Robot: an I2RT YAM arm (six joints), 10 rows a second.
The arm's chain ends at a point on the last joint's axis. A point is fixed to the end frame.
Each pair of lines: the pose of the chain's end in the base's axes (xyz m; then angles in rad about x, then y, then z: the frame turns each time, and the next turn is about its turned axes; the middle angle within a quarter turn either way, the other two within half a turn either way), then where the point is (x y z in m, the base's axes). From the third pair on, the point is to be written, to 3 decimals.
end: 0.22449, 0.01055, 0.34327, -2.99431, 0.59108, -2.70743
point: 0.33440 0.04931 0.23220
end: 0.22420, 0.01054, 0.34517, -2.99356, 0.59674, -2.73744
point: 0.33420 0.05014 0.23449
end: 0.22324, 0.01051, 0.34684, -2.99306, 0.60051, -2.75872
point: 0.333 0.051 0.236
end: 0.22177, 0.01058, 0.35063, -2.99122, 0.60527, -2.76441
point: 0.332 0.051 0.241
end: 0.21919, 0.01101, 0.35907, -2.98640, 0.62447, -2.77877
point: 0.332 0.052 0.251
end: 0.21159, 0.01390, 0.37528, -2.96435, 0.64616, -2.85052
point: 0.325 0.059 0.270
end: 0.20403, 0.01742, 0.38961, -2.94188, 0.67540, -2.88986
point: 0.320 0.065 0.288
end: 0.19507, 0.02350, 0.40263, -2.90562, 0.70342, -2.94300
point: 0.313 0.075 0.306
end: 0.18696, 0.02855, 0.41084, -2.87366, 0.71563, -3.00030
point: 0.305 0.084 0.316
